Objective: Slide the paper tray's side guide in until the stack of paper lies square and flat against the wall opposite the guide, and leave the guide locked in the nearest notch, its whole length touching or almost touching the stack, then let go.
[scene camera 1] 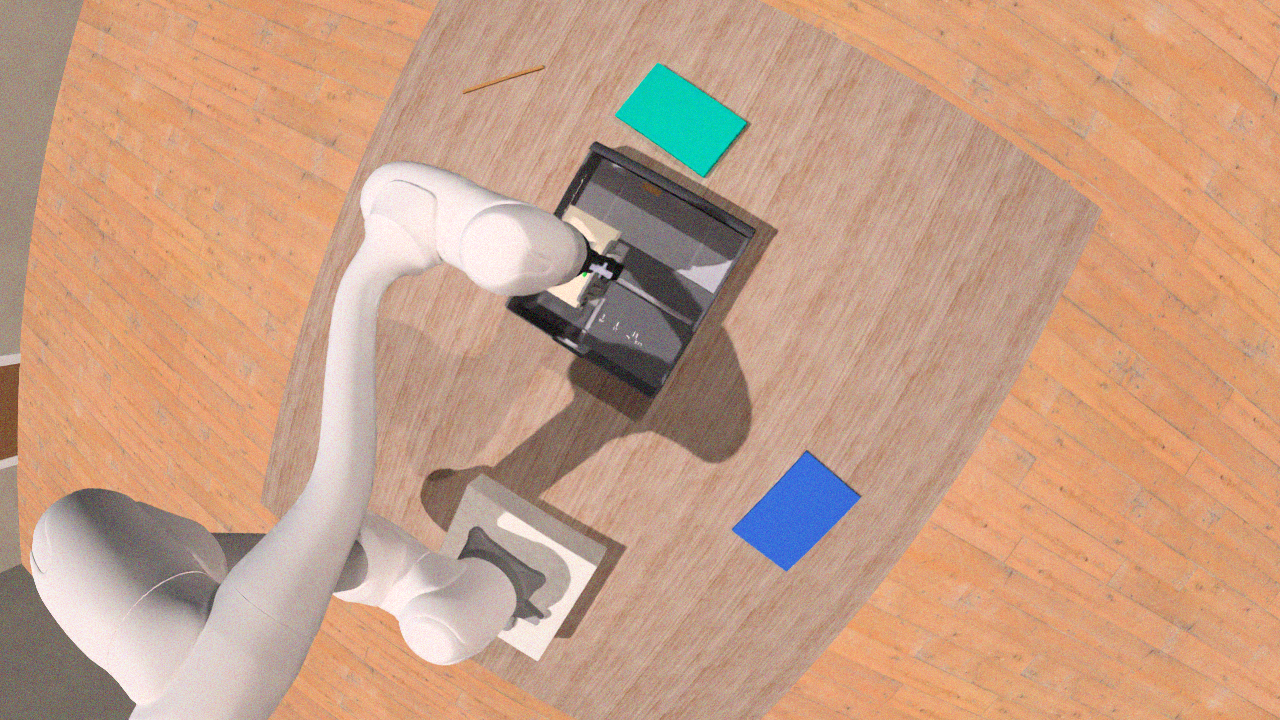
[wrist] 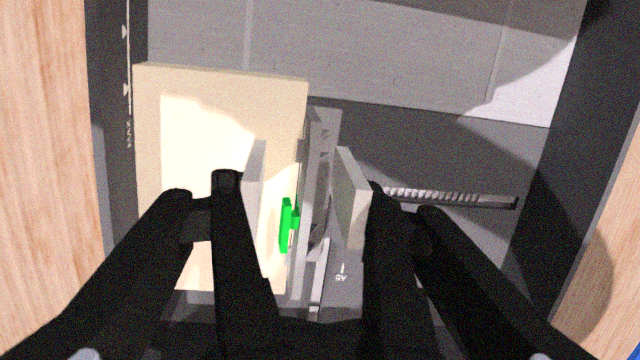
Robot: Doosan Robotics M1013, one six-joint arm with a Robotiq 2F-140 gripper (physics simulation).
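Frame: origin at the arm's base, x ahead, y left, z up, level; metres.
Where they show: gripper, fingertip midpoint: (scene camera 1: 603, 256) (wrist: 299, 166); arm's base, origin of the base link: (scene camera 1: 492, 579).
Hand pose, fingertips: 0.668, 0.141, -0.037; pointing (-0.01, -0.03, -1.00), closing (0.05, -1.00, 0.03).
Note:
Each offset is from my fingertips to the top centre of the thing, as dx, dy, dz. "spot": to the spot under its first point.
The dark paper tray @[+0.006, -0.046, +0.048] (scene camera 1: 671, 186) (wrist: 555, 165) holds a cream stack of paper @[-0.028, +0.049, -0.005] (scene camera 1: 597, 227) (wrist: 210, 120), which lies flat and looks square against the left wall in the wrist view. The grey side guide @[spot: +0.023, -0.003, +0.031] (wrist: 314, 145) stands upright along the stack's right edge, touching or almost touching it. Its green latch piece @[spot: -0.024, +0.006, +0.034] (wrist: 285, 225) shows on the stack side. My gripper (scene camera 1: 605, 267) (wrist: 299, 166) is partly open, one finger pad on each side of the guide, with gaps on both sides. Whether the guide sits locked in a notch is hidden.
The toothed rack @[spot: -0.025, -0.114, -0.042] (wrist: 430, 194) runs right from the guide across the tray floor. A teal pad @[+0.283, +0.027, -0.030] (scene camera 1: 682, 119) lies behind the tray, a blue pad @[-0.207, -0.555, -0.040] (scene camera 1: 796, 510) at the lower right, and a thin stick @[+0.191, +0.382, -0.041] (scene camera 1: 503, 79) at the upper left. A pale block (scene camera 1: 581, 573) stands below the tray, partly under a white arm part.

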